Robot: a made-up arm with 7 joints.
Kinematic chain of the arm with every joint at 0, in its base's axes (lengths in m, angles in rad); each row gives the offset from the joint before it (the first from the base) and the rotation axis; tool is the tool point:
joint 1: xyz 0 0 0.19 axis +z
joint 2: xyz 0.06 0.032 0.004 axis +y
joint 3: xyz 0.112 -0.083 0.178 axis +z
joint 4: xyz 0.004 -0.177 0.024 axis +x
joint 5: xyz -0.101 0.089 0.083 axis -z
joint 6: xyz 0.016 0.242 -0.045 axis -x
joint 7: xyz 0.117 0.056 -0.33 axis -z
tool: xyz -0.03 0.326 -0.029
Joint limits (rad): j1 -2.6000..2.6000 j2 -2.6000..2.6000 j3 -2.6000..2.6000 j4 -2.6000..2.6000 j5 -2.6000..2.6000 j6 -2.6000..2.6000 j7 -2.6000..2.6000
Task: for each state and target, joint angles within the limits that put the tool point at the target. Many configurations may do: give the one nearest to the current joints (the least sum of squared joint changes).
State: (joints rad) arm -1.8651 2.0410 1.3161 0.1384 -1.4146 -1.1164 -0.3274
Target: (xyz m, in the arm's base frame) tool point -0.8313 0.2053 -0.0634
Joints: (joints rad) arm -1.9361 2.1268 1.5201 0.1182 -1.4687 -0.7561 -0.7427
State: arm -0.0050 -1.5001 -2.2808 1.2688 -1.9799 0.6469 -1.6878
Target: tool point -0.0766 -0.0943 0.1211
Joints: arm 0.2682 -1.8594 -2.0470 1.2100 -2.0905 1.0755 -1.8757
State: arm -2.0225 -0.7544 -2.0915 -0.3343 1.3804 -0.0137 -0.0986
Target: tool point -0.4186 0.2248 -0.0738
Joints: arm -2.0084 -0.7672 -2.0485 -0.3252 1.3530 -0.0523 -0.0948
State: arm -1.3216 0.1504 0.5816 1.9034 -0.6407 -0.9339 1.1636
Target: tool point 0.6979 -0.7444 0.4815
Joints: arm -0.8957 0.7596 0.7083 1.7414 0.0377 -0.7435 1.4373
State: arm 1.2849 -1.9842 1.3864 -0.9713 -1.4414 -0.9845 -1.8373
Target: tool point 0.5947 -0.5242 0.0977
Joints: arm 0.9915 -2.0458 1.0193 -1.0117 -1.4896 -1.2002 -1.6523
